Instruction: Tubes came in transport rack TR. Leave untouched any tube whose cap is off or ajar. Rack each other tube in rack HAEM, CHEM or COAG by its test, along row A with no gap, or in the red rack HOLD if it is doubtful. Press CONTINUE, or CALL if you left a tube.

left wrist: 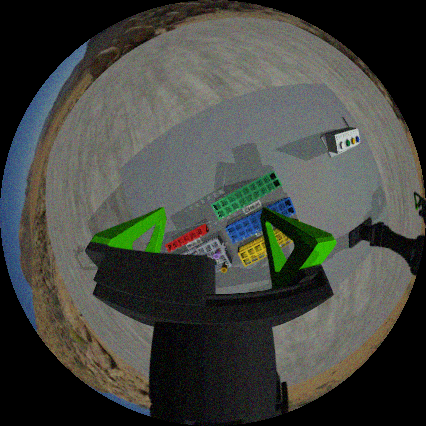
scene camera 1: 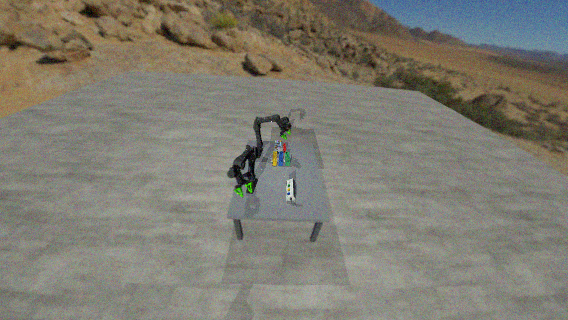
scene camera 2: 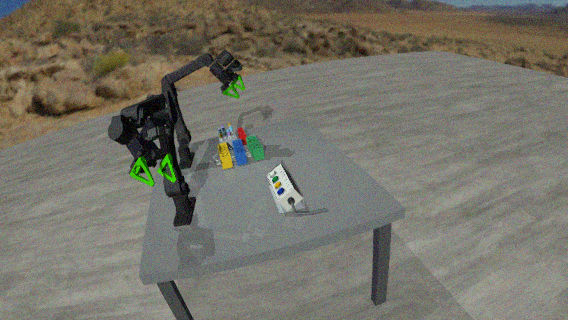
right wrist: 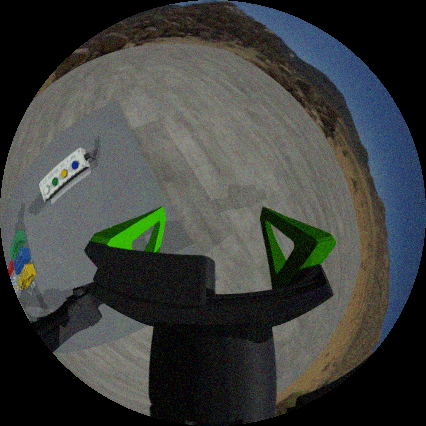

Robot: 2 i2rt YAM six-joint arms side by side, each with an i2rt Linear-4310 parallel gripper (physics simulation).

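Places are measured from the left arm's base along level axes (x ahead, y left, z up), in centimetres.
Pixels of known places: left gripper, fingertip midpoint: (left wrist: 212, 212) (scene camera 1: 288, 137) (scene camera 2: 241, 93); right gripper, fingertip midpoint: (scene camera 1: 247, 194) (scene camera 2: 164, 183) (right wrist: 212, 211); left arm's base, link origin: (scene camera 1: 258, 153) (scene camera 2: 186, 161); right arm's base, link origin: (left wrist: 360, 231) (scene camera 1: 252, 185) (scene camera 2: 185, 212).
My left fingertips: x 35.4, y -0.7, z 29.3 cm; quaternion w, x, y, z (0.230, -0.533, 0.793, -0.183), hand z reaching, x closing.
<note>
Ahead of a thing's pixels: the offset from my left fingertips to its top centre. Level surfaces: height alone.
My left gripper (scene camera 2: 233, 88) (left wrist: 212, 212) is open and empty, high above the racks. My right gripper (scene camera 2: 154, 171) (right wrist: 212, 211) is open and empty, off to the side of the racks. The white transport rack {dx -12.8, dy +14.8, dz -23.6 cm} (left wrist: 204, 247) holds several tubes, one with a purple cap {dx -10.4, dy +6.5, dz -19.9 cm} (left wrist: 217, 256) and one with an orange cap {dx -14.7, dy +5.8, dz -19.9 cm} (left wrist: 224, 269); part is hidden behind my gripper body. The red rack {dx -4.4, dy +15.1, dz -23.6 cm} (scene camera 2: 242, 135) (left wrist: 187, 237) lies beside it. The green rack {dx +1.8, dy -5.9, dz -23.6 cm} (scene camera 2: 255, 147) (left wrist: 247, 195), blue rack {dx -6.0, dy -7.5, dz -23.6 cm} (scene camera 2: 240, 152) (left wrist: 243, 227) and yellow rack {dx -13.3, dy -8.7, dz -23.6 cm} (scene camera 2: 225, 155) (left wrist: 253, 251) stand side by side. Tube labels are too small to read.
A white button box {dx +10.8, dy -54.5, dz -20.9 cm} (scene camera 1: 290, 190) (scene camera 2: 281, 186) (left wrist: 336, 145) (right wrist: 60, 176) with white, green, yellow and blue buttons stands apart from the racks on the grey table {dz -29.3 cm} (scene camera 1: 270, 210) (scene camera 2: 240, 235). The right arm's base shows at the right edge in the left wrist view.
</note>
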